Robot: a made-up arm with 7 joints. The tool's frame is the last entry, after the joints.
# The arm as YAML. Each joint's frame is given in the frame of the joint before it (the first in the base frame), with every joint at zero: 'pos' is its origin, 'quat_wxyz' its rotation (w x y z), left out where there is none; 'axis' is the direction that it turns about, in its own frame. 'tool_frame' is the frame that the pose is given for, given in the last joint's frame.
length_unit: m
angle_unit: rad
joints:
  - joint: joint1
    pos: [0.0, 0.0, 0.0]
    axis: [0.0, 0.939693, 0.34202]
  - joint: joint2
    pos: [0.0, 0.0, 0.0]
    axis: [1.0, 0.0, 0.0]
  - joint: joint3
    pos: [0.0, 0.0, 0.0]
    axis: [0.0, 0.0, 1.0]
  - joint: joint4
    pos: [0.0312, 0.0, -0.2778]
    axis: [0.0, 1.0, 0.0]
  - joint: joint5
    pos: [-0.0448, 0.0, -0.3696]
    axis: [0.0, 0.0, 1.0]
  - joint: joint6
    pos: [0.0, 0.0, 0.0]
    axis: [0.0, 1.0, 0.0]
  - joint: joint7
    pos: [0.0, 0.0, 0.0]
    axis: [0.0, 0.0, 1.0]
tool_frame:
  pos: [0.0, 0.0, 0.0]
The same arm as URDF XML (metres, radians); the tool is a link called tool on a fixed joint. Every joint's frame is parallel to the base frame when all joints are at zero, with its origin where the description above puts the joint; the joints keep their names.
<robot name="arm">
  <link name="base_link"/>
  <link name="link1"/>
  <link name="link2"/>
  <link name="link3"/>
  <link name="link4"/>
  <link name="link5"/>
  <link name="link6"/>
  <link name="link7"/>
  <link name="tool"/>
  <joint name="joint1" type="continuous">
    <parent link="base_link"/>
    <child link="link1"/>
    <origin xyz="0 0 0" rpy="0 0 0"/>
    <axis xyz="0 0.9397 0.342"/>
  </joint>
  <joint name="joint2" type="continuous">
    <parent link="link1"/>
    <child link="link2"/>
    <origin xyz="0 0 0" rpy="0 0 0"/>
    <axis xyz="1 0 0"/>
  </joint>
  <joint name="joint3" type="continuous">
    <parent link="link2"/>
    <child link="link3"/>
    <origin xyz="0 0 0" rpy="0 0 0"/>
    <axis xyz="0 0 1"/>
  </joint>
  <joint name="joint4" type="continuous">
    <parent link="link3"/>
    <child link="link4"/>
    <origin xyz="0.0312 0 -0.2778" rpy="0 0 0"/>
    <axis xyz="0 1 0"/>
  </joint>
  <joint name="joint5" type="continuous">
    <parent link="link4"/>
    <child link="link5"/>
    <origin xyz="-0.0448 0 -0.3696" rpy="0 0 0"/>
    <axis xyz="0 0 1"/>
  </joint>
  <joint name="joint6" type="continuous">
    <parent link="link5"/>
    <child link="link6"/>
    <origin xyz="0 0 0" rpy="0 0 0"/>
    <axis xyz="0 1 0"/>
  </joint>
  <joint name="joint7" type="continuous">
    <parent link="link6"/>
    <child link="link7"/>
    <origin xyz="0 0 0" rpy="0 0 0"/>
    <axis xyz="0 0 1"/>
  </joint>
  <joint name="tool_joint" type="fixed">
    <parent link="link7"/>
    <child link="tool"/>
    <origin xyz="0 0 0" rpy="0 0 0"/>
  </joint>
</robot>

